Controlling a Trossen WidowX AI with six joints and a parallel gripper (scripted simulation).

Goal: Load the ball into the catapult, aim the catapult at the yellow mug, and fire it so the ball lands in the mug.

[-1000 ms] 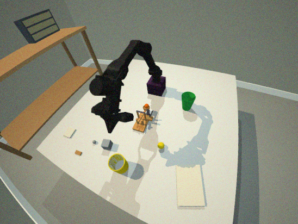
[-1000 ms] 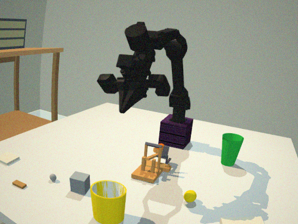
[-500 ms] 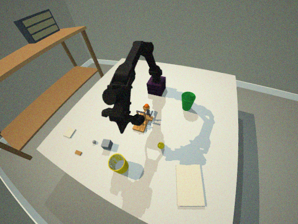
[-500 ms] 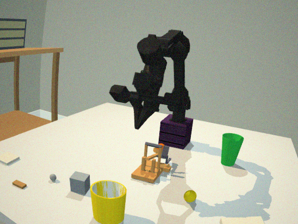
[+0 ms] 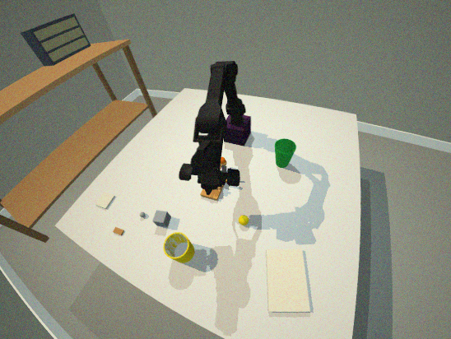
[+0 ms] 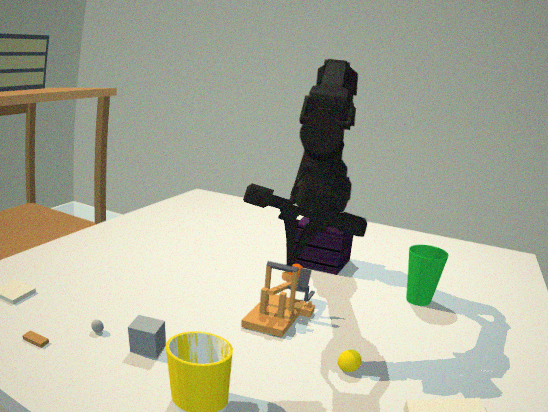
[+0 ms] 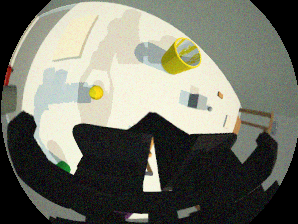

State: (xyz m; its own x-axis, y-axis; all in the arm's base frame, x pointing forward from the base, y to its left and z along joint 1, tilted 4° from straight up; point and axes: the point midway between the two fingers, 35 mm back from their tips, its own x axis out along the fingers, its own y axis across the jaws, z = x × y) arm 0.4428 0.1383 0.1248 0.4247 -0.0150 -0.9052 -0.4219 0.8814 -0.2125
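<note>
Now: gripper tip 23 cm past the orange ball, 10 cm to the left of it and 11 cm above it. Also, from my gripper tip: wooden catapult 16 cm behind, 7 cm to the right, 12 cm below; then yellow mug 19 cm ahead, 2 cm to the right, 14 cm below; then yellow ball 3 cm behind, 12 cm to the left, 15 cm below.
</note>
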